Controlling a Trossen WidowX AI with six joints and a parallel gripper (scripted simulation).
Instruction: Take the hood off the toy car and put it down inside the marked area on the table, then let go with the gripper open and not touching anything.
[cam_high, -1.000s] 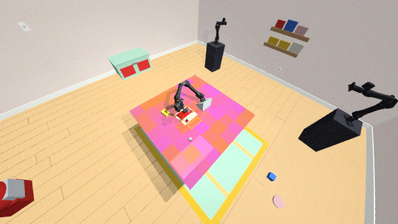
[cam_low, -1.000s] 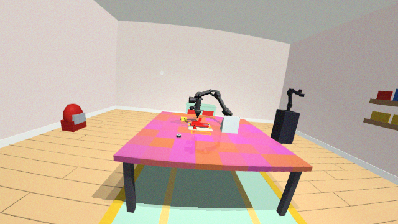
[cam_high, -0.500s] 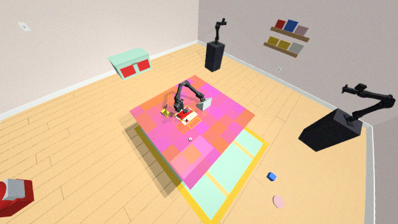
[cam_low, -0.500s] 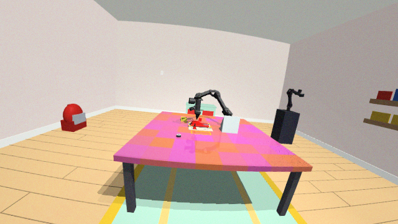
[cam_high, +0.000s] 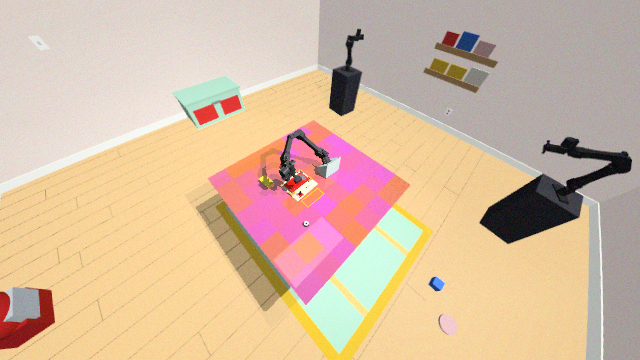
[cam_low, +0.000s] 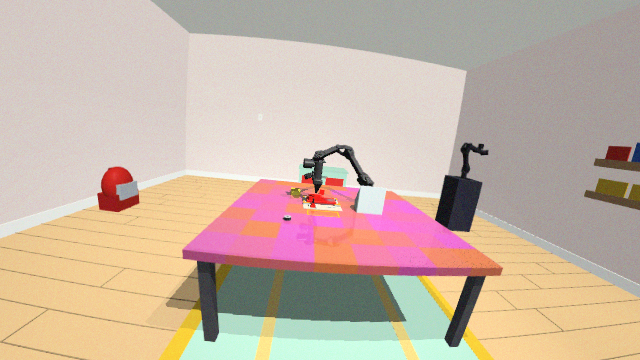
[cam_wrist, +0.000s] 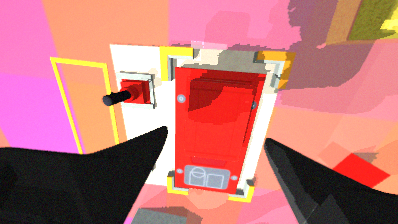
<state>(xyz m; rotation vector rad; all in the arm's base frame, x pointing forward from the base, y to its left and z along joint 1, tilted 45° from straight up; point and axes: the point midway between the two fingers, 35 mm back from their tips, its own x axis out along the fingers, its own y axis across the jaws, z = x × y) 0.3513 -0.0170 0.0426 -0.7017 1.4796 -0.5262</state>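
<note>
My gripper tip is now 4 cm above the red hood. Round my gripper tip: black-and-white wheel: 12 cm ahead, 35 cm to the left, 7 cm below; then yellow block: 16 cm ahead, 18 cm to the right, 6 cm below.
</note>
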